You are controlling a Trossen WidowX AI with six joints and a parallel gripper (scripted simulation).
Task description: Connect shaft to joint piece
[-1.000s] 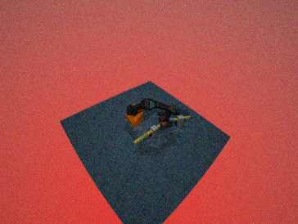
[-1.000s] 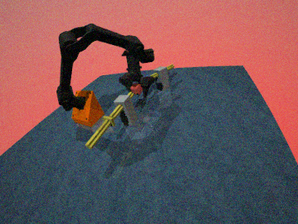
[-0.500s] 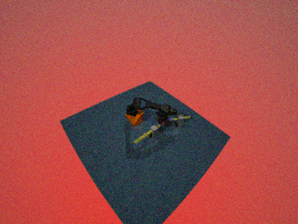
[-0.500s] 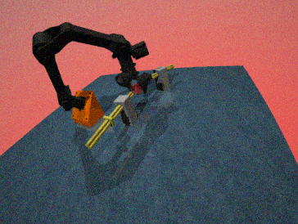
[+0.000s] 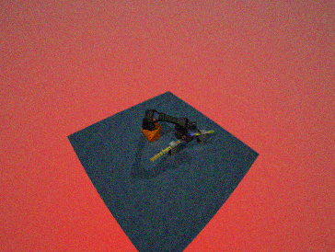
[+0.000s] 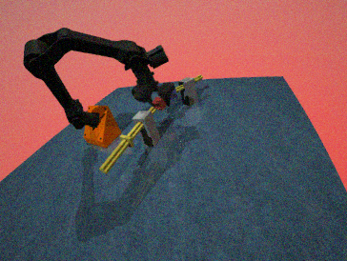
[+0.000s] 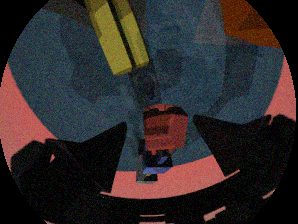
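Right now my gripper tip is 10 mm below the red square joint piece.
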